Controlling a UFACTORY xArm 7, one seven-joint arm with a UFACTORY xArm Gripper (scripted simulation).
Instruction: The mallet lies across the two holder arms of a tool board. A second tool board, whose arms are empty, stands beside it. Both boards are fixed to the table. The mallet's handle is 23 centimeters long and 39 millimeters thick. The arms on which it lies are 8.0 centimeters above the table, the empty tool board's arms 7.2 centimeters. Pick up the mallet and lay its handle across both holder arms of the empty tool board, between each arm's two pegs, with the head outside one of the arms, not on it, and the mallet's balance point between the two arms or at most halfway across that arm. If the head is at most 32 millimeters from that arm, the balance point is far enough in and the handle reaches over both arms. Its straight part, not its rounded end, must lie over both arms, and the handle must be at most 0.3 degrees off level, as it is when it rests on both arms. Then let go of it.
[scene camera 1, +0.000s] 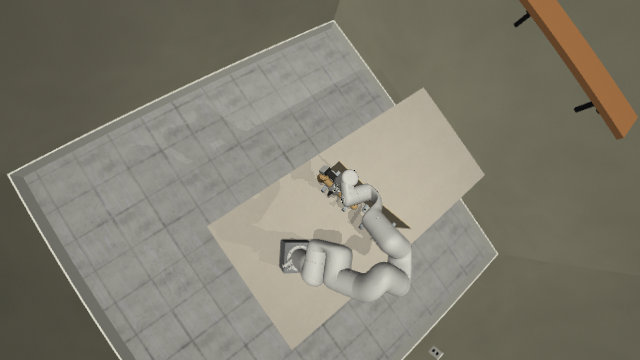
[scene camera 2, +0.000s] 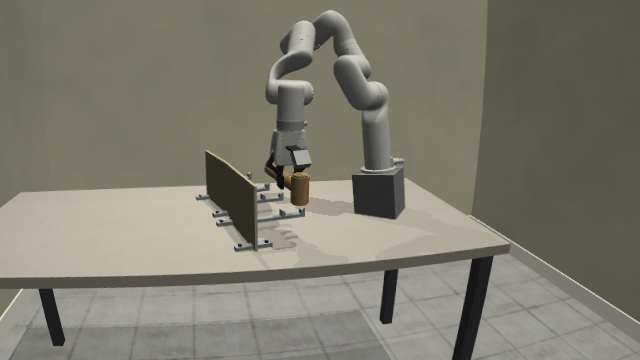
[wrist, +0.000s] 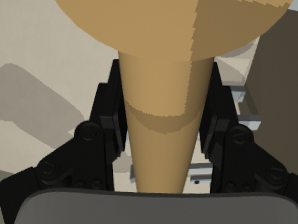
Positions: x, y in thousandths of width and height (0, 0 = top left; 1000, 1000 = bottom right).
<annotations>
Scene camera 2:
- gripper: 451, 521
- mallet: 466, 510
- tool board: 380, 560
</annotations>
